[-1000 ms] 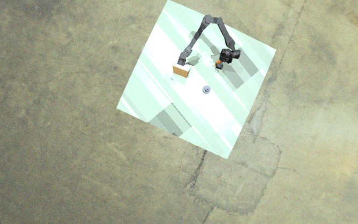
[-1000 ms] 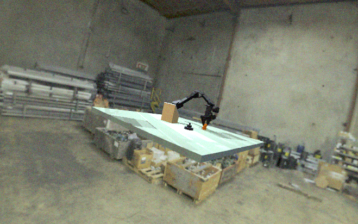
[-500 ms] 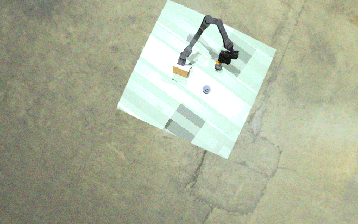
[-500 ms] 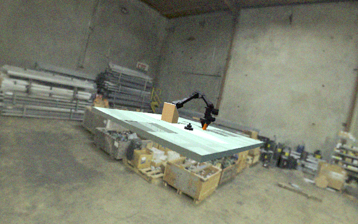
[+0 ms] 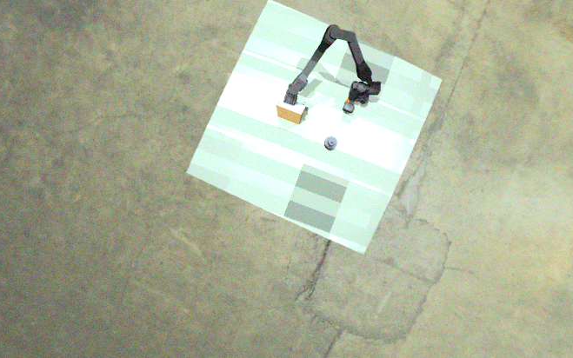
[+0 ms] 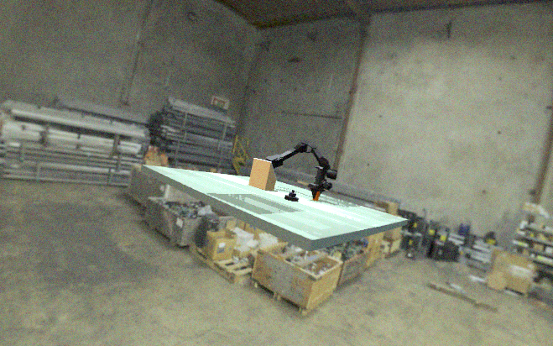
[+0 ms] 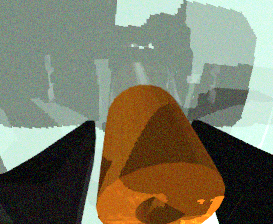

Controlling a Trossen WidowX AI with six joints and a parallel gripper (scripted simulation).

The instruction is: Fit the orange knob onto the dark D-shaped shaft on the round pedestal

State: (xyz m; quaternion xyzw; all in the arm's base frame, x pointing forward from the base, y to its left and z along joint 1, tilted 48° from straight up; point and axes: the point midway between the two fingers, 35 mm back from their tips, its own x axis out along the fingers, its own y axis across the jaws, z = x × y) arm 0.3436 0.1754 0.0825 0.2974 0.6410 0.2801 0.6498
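The round pedestal lies 2 cm behind my gripper tip, 28 cm to the right of it and 2 cm above it. Also, from my gripper tip: orange knob (2 cm above).
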